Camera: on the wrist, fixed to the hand. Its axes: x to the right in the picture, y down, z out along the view.
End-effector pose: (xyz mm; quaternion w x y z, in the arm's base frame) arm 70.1 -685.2 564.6 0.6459 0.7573 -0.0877 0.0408
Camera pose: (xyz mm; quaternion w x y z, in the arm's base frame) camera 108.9 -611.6 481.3 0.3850 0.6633 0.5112 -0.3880
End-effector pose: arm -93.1 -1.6 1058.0 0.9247 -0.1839 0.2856 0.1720
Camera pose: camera -65.8 -111.2 1024.7 0.7712 -0.2232 0.1273 -0.5825
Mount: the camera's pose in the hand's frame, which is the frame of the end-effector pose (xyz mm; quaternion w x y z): 17.6 -99.2 -61.0 0.6903 0.1237 0.0430 -0.7116
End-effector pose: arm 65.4 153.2 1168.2 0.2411 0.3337 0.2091 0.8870
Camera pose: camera 40.1 229.4 1082.0 0.7473 0.0732 0.5019 0.4292
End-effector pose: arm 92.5 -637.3 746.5 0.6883 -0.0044 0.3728 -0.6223
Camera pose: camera -24.7 -646.9 740.1 0.0168 -0.1564 0.2068 -0.9656
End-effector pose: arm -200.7 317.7 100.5 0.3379 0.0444 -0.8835 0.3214
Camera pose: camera -150.2 278.3 199.3 0.4944 0.6873 -0.5240 0.0926
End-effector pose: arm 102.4 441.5 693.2 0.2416 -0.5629 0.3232 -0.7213
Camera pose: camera 40.5 507.7 768.4 0.2908 0.5577 0.2563 0.7340
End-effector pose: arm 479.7 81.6 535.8 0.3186 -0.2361 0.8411 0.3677
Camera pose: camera 508.2 -29.5 509.0 0.4746 -0.7379 0.4718 -0.0871
